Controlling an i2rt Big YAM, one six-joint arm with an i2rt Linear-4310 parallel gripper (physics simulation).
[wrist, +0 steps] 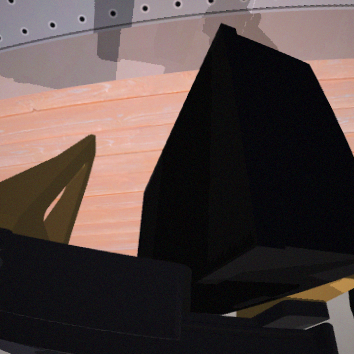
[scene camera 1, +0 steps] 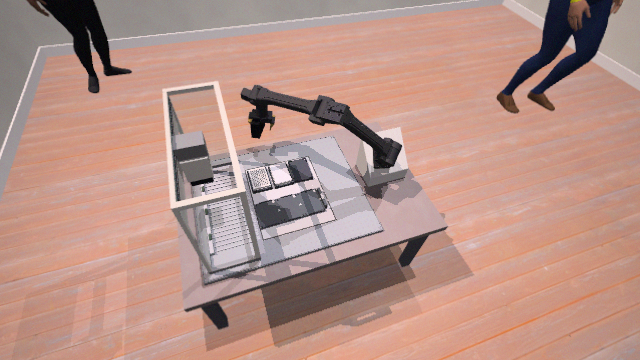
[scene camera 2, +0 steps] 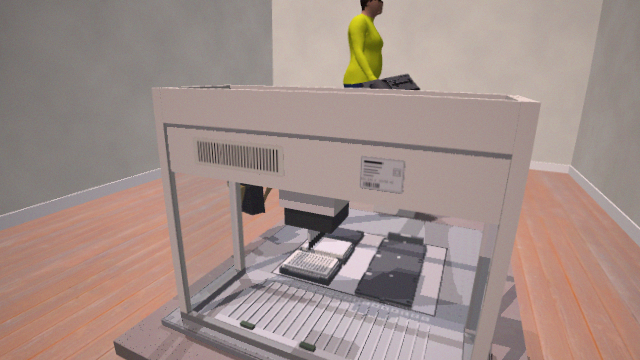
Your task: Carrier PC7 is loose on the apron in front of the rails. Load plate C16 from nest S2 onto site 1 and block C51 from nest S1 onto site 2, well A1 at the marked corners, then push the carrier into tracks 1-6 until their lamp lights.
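Frame: origin at the arm's base, x ahead, y left, z up, level; millimetres.
Where they show: gripper, fingertip midpoint: (wrist: 172,158) (scene camera 1: 261,129); arm's base, link origin: (scene camera 1: 381,156).
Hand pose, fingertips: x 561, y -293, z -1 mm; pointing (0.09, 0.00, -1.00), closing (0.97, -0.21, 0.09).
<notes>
Each offset is from my fingertips to the top centre of the thing.
My gripper (scene camera 1: 260,127) (wrist: 172,158) is shut on a black block @(dx +16, dy -1, dz +84 mm) (scene camera 1: 257,129) (scene camera 2: 253,200) (wrist: 253,158) and holds it high in the air, at the far edge of the table beyond the nests. In the wrist view the wooden floor shows under the block. The dark carrier @(dx -82, dy +439, dz -89 mm) (scene camera 1: 286,208) (scene camera 2: 396,268) lies flat on the white apron (scene camera 1: 328,218) in front of the rails (scene camera 1: 226,223) (scene camera 2: 313,315), with nothing on its sites. A well plate (scene camera 1: 259,178) (scene camera 2: 311,263) and a plain white plate (scene camera 1: 280,173) (scene camera 2: 331,247) sit in their nests; the nest @(dx -166, dy +218, dz -101 mm) (scene camera 1: 299,168) beside them is empty.
A tall beige frame (scene camera 1: 198,85) (scene camera 2: 340,129) stands over the rails, with a grey head (scene camera 1: 193,156) (scene camera 2: 313,210) hanging inside. Two green lamps (scene camera 2: 247,324) (scene camera 2: 306,345) sit at the rails' far end. The arm's pedestal (scene camera 1: 393,172) is at the back right. People (scene camera 1: 85,40) (scene camera 1: 559,53) (scene camera 2: 364,44) walk nearby.
</notes>
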